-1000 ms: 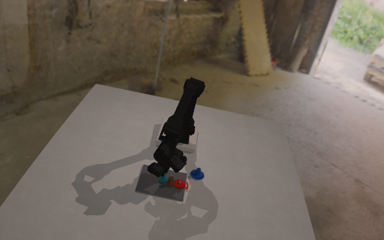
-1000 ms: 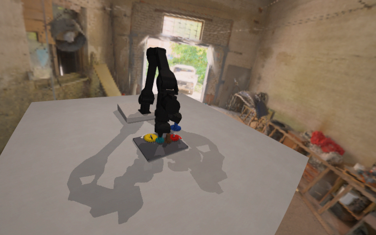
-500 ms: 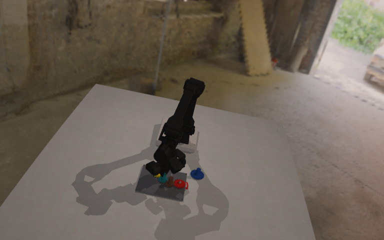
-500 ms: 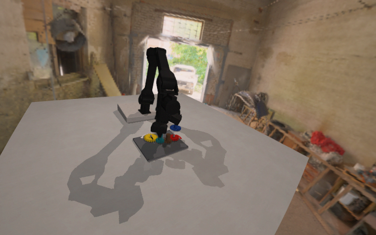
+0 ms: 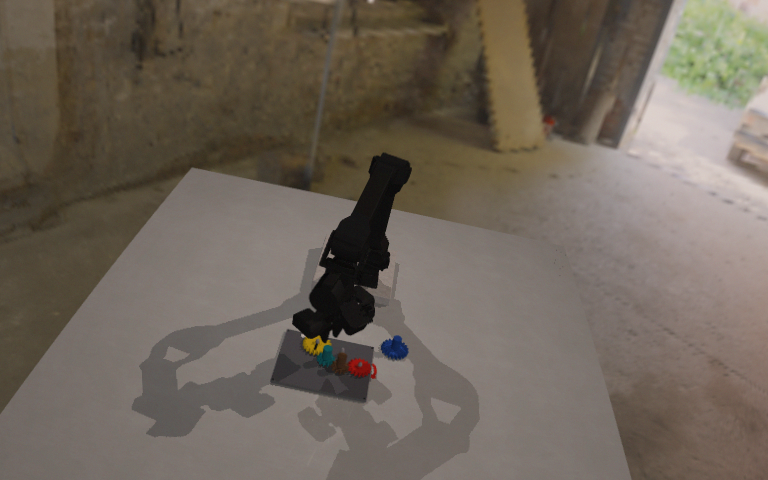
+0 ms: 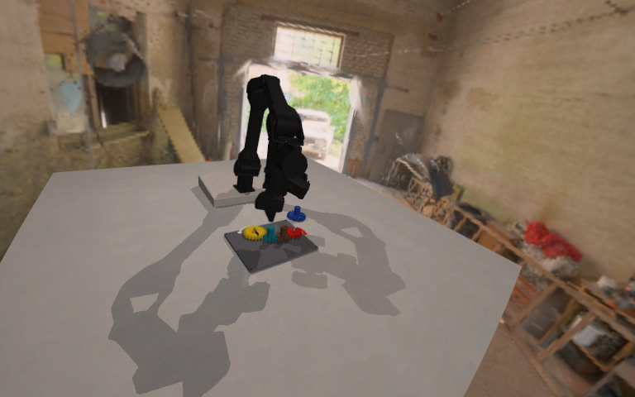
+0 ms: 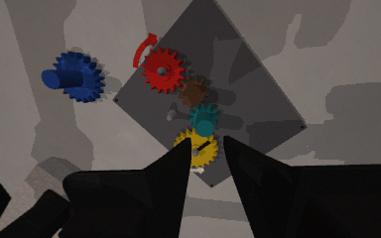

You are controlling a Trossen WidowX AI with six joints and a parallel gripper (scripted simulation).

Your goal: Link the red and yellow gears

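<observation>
Right now the teal gear is 50 mm below my gripper tip. Also, from my gripper tip: red gear 10 mm ahead, 80 mm to the left, 60 mm below; brown gear 10 mm ahead, 30 mm to the left, 50 mm below; red arrow 10 mm ahead, 110 mm to the left, 70 mm below.
</observation>
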